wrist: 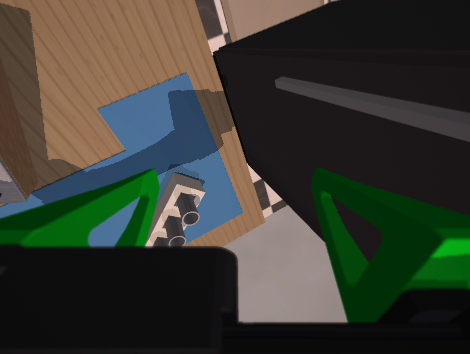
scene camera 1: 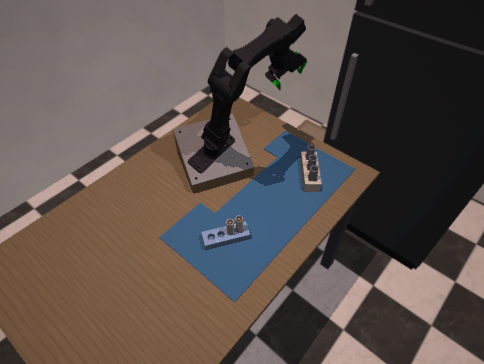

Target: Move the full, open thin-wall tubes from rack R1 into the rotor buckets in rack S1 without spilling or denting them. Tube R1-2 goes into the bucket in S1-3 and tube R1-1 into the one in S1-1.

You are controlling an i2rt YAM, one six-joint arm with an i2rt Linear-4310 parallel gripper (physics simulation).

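Places are measured from the arm's base along level axes (x ahead, y left, z up), in centimetres.
Where they show: gripper, between the fingertips: [wrist: 235, 177] [scene camera 1: 289, 81]; arm's base, origin of its link: [scene camera 1: 211, 151].
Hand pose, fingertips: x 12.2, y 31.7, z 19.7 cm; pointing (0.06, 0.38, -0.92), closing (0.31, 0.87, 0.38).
Each offset is from my fingertips to the top centre of the thing. "*": to the spot under its first point. Level surfaces: height alone.
Two thin tubes {dz -18.9, dx +14.6, dy -52.7 cm} [scene camera 1: 230, 227] {dz -18.9, dx +16.4, dy -49.9 cm} [scene camera 1: 239, 224] with orange-brown contents at their open tops stand upright side by side in the pale blue rack {dz -25.6, dx +13.6, dy -54.0 cm} [scene camera 1: 225, 242]; its other two holes are empty. The cream rack [scene camera 1: 312, 186] [wrist: 184, 183] bears three upright dark grey buckets {dz -18.5, dx +17.3, dy -7.0 cm} [scene camera 1: 311, 151] {dz -18.5, dx +20.6, dy -11.4 cm} [scene camera 1: 312, 162] {dz -18.5, dx +24.0, dy -15.7 cm} [scene camera 1: 313, 174]. In the wrist view its far bucket {* dz -19.4, dx +15.8, dy -6.5 cm} [wrist: 188, 208] and middle bucket {* dz -19.8, dx +19.2, dy -11.0 cm} [wrist: 174, 231] show open rims; the rack's near part is hidden behind the gripper body. No rack labels are readable. My gripper [scene camera 1: 289, 77] [wrist: 235, 177] is open with green fingertips, empty, high above the table and apart from both racks.
Both racks stand on a blue mat {dz -28.4 cm} [scene camera 1: 250, 255] [wrist: 142, 115] on the wooden table {dz -28.7 cm} [scene camera 1: 125, 260] [wrist: 100, 60]. The arm's grey base block [scene camera 1: 225, 180] stands beside the mat. A black fridge [scene camera 1: 415, 120] [wrist: 300, 130] with a long handle [scene camera 1: 345, 95] [wrist: 370, 102] stands beyond the table edge.
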